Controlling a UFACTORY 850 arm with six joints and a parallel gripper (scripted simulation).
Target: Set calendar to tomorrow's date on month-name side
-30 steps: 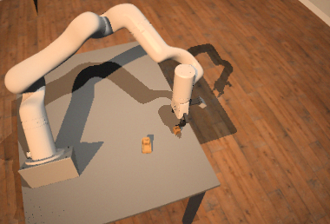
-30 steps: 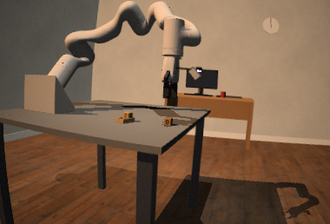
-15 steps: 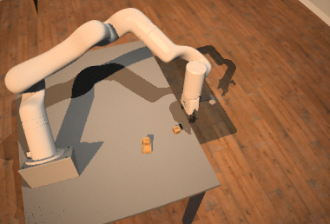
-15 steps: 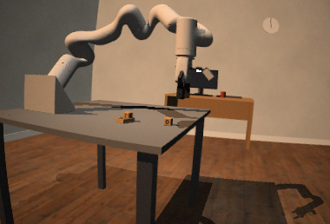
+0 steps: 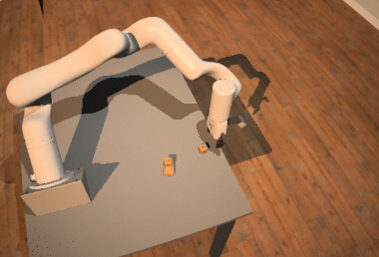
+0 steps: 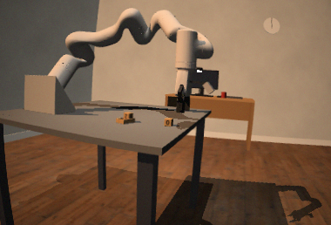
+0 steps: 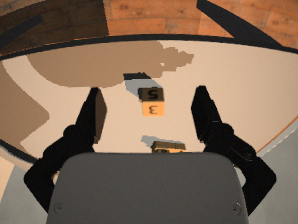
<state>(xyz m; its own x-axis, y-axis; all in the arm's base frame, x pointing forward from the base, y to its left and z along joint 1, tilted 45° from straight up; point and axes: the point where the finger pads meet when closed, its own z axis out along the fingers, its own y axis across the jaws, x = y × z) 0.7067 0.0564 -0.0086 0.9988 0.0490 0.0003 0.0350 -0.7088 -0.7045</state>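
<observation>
The orange cube is 5 cm behind my hand, 1 cm to the right of it and 6 cm below it. Round my hand: calendar cube: 22 cm behind, 3 cm to the right, 5 cm below; then orange tray: 23 cm behind, 5 cm to the right, 6 cm below.
</observation>
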